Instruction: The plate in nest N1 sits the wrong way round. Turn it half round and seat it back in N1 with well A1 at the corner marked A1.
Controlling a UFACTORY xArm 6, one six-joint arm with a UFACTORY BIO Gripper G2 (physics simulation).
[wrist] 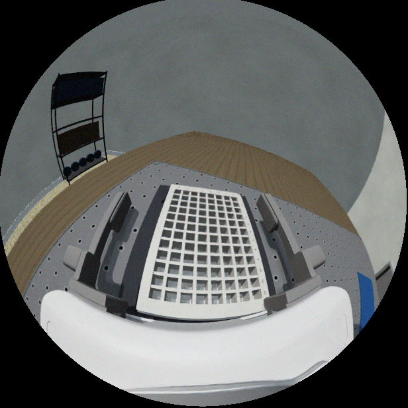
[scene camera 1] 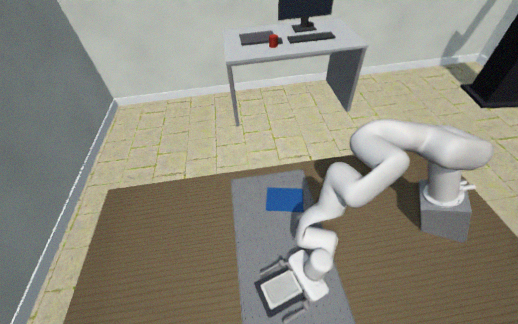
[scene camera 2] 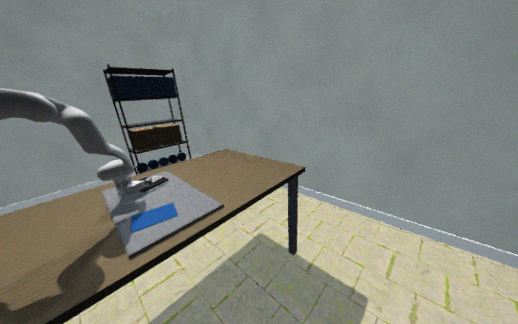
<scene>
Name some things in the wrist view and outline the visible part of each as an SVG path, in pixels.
My gripper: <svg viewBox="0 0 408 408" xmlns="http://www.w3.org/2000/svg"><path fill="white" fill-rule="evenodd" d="M40 307L40 326L70 358L101 380L129 393L217 393L276 385L293 385L325 366L353 340L352 309L348 293L341 287L336 286L321 288L321 278L314 271L315 268L325 263L325 256L321 246L317 244L299 250L299 246L285 218L270 193L261 193L256 206L268 232L277 230L287 254L289 268L295 284L285 291L265 297L263 300L266 311L236 319L205 323L159 321L126 313L128 307L126 299L121 299L96 289L95 281L100 266L100 258L111 229L115 230L115 232L120 231L131 205L127 191L116 193L95 231L88 250L77 248L71 244L68 245L62 262L75 272L74 276L70 277L68 287L70 287L69 292L64 290L49 291L42 298Z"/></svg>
A white plate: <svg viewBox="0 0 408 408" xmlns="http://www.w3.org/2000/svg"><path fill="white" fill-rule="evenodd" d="M171 184L160 211L144 264L136 302L137 311L158 317L191 321L232 319L266 311L263 299L269 296L268 286L254 232L241 196L238 193Z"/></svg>
</scene>
